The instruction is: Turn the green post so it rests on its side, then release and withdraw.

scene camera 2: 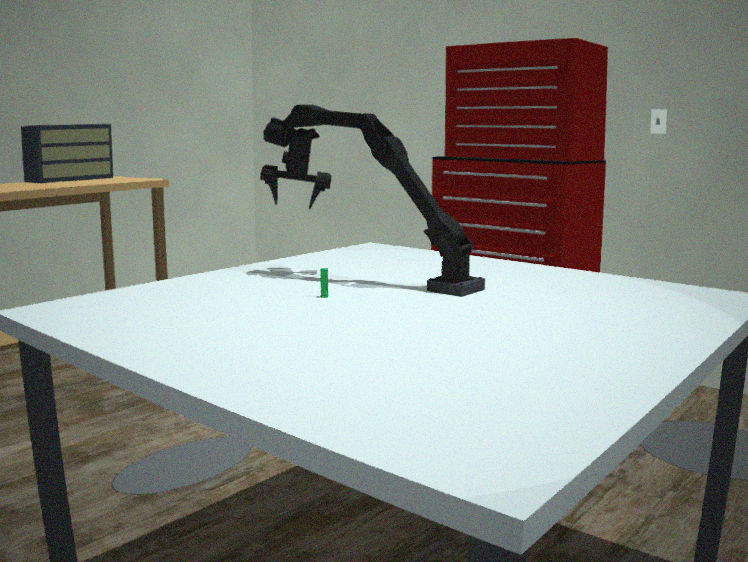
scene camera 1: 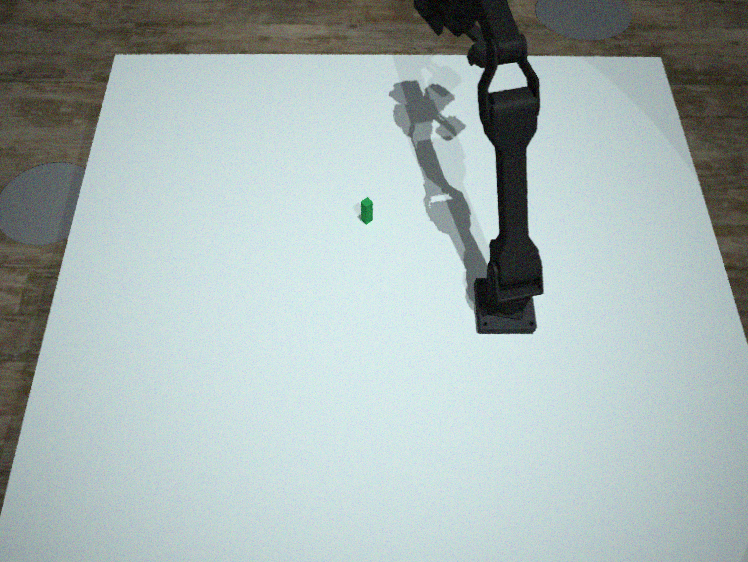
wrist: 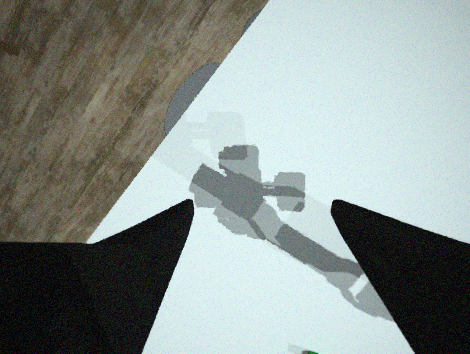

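The green post (scene camera 1: 366, 211) (scene camera 2: 324, 282) stands upright on the white table (scene camera 1: 241, 392) (scene camera 2: 423, 350). In the wrist view a small bit of the green post (wrist: 310, 352) shows at the bottom edge. My gripper (scene camera 2: 293, 206) (wrist: 261, 205) is open and empty, pointing down high above the table. In scene camera 1 its fingers do not show clearly; the end of the arm is cut off at the top edge.
The arm's base (scene camera 1: 506, 320) (scene camera 2: 456, 285) stands on the table, to the right of the post. Beyond the table are a red drawer cabinet (scene camera 2: 501, 132) and a wooden side table (scene camera 2: 136, 183) with a small drawer box (scene camera 2: 75, 152). The arm's shadow falls across the table.
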